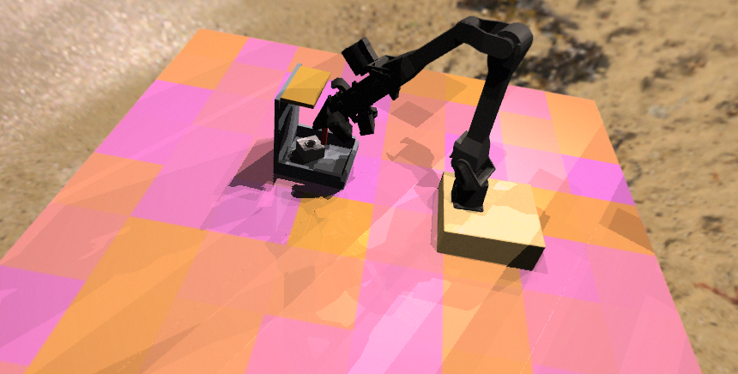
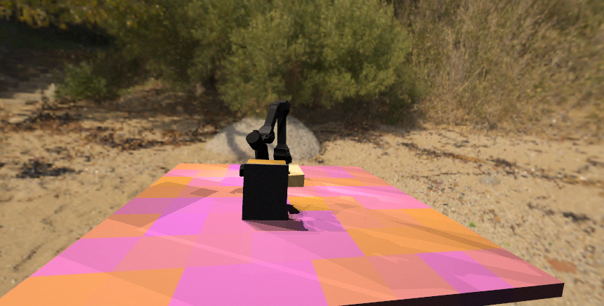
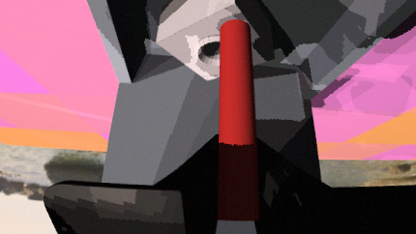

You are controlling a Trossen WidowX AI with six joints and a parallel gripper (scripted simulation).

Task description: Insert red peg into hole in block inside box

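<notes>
Now: the dark back wall 60 mm ahead of my gripper tip and 10 mm above it. The rest, counted from my gripper tip: orange roof: 110 mm above, 20 mm ahead; then red peg: 30 mm behind, 10 mm below.
</notes>
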